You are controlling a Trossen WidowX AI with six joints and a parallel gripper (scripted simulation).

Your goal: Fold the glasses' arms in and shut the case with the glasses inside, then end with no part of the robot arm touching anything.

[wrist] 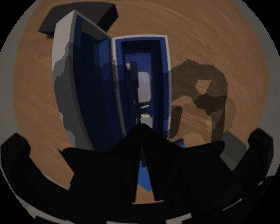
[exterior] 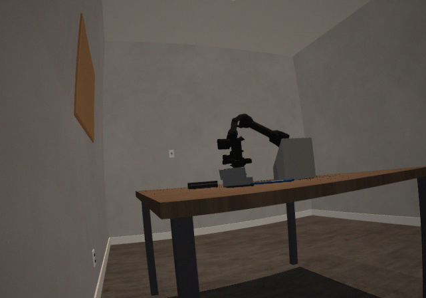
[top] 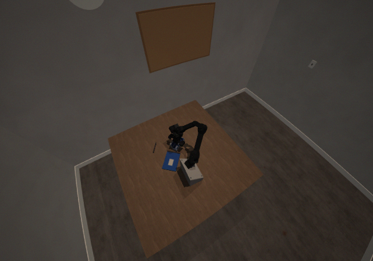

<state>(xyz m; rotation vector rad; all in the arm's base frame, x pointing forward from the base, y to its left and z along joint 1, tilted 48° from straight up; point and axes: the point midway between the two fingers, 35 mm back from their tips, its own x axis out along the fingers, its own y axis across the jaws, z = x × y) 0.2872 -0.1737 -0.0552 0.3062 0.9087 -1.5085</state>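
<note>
Right now my hand is 40 mm above the glasses case, 20 mm short of it and 10 mm to the left of it. From my hand the other things lie so: glasses: 50 mm below, 10 mm to the right; then dark block: 170 mm ahead, 120 mm to the right, 60 mm below.
</note>
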